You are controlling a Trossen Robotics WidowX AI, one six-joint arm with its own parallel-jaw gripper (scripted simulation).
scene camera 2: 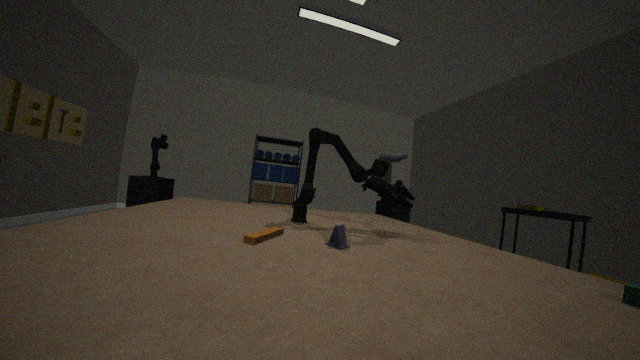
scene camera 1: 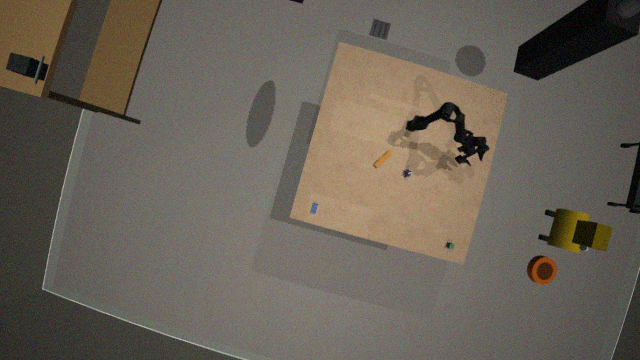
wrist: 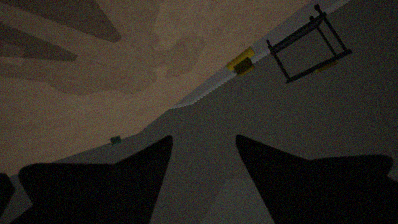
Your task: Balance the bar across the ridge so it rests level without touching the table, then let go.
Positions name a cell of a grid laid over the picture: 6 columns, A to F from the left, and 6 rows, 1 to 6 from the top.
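Note:
Nothing is held by the gripper (scene camera 2: D4), which is open; the gripper is also visible at (wrist: D4).

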